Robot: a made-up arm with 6 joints. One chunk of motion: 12 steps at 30 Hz.
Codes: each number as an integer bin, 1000 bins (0 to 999) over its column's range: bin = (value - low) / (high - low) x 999, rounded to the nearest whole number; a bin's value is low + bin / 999 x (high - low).
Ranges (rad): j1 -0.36..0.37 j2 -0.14..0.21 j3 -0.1..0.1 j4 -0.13..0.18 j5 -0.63..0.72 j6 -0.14..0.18
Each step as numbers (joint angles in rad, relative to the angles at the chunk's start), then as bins.
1 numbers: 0.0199 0.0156 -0.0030 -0.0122 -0.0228 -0.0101
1 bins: 520 444 485 380 449 406
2 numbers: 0.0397 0.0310 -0.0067 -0.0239 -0.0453 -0.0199
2 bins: 547 488 466 342 433 375
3 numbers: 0.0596 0.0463 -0.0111 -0.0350 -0.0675 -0.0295
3 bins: 574 532 444 306 416 345
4 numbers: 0.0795 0.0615 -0.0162 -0.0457 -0.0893 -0.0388
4 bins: 601 575 419 272 400 316
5 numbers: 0.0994 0.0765 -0.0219 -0.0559 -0.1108 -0.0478
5 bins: 629 618 390 239 384 288
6 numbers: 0.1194 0.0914 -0.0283 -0.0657 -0.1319 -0.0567
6 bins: 656 660 358 207 369 260
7 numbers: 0.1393 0.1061 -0.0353 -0.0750 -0.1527 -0.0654
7 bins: 683 702 323 177 353 233
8 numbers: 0.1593 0.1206 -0.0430 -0.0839 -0.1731 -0.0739
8 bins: 711 744 285 149 338 206
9 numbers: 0.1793 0.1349 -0.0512 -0.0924 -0.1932 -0.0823
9 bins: 738 785 244 121 323 180
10 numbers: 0.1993 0.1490 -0.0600 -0.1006 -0.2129 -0.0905
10 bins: 765 825 200 95 309 155
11 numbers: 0.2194 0.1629 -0.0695 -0.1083 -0.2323 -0.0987
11 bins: 793 865 152 70 294 129
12 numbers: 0.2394 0.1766 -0.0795 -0.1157 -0.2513 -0.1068
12 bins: 820 904 102 46 280 104
